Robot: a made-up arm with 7 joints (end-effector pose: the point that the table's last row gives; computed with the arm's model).
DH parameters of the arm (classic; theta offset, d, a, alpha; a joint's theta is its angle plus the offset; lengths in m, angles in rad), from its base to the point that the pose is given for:
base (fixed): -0.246 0 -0.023 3.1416
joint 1: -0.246 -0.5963 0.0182 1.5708
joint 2: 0 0.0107 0.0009 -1.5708
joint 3: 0 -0.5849 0.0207 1.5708
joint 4: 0 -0.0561 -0.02 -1.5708
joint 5: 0 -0.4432 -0.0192 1.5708
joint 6: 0 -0.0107 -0.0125 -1.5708
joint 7: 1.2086 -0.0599 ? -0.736
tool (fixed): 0.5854 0.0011 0 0
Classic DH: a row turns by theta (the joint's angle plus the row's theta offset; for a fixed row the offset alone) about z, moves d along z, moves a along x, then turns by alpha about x.
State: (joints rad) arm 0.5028 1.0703 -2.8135 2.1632 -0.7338 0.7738 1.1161
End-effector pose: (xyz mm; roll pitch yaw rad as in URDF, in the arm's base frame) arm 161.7 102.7 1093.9 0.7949 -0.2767 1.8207
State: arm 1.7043 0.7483 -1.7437 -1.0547 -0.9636 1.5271 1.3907
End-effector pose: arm -438.5 -564.0 1124.7 2.7026 -0.6090 -2.7793
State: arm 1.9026 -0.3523 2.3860 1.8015 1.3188 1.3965 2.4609
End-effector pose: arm -62.1 587.7 944.0 -1.2523 1.3703 2.9119
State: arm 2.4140 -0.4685 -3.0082 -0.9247 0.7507 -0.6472 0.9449
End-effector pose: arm -39.8 34.5 1529.7 2.7460 0.6476 -2.7974
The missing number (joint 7, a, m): -0.0309
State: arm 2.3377 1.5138 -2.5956 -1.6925 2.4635 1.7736 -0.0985
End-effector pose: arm -480.8 -284.3 207.5 -1.9291 -0.3732 1.1647
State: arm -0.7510 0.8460 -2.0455 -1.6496 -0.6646 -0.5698 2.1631
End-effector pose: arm 668.2 141.5 707.7 -0.0264 0.6741 -2.5856
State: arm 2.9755 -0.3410 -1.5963 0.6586 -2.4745 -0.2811 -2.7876
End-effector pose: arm 294.0 -316.7 1508.1 2.0972 -1.2219 2.3110
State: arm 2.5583 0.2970 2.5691 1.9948 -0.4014 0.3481 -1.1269
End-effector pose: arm 126.3 341.8 1137.9 0.3846 1.2984 -0.7940
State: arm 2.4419 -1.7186 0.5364 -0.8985 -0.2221 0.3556 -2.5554
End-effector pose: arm 665.5 421.3 85.0 -0.2503 -0.5583 -0.1400
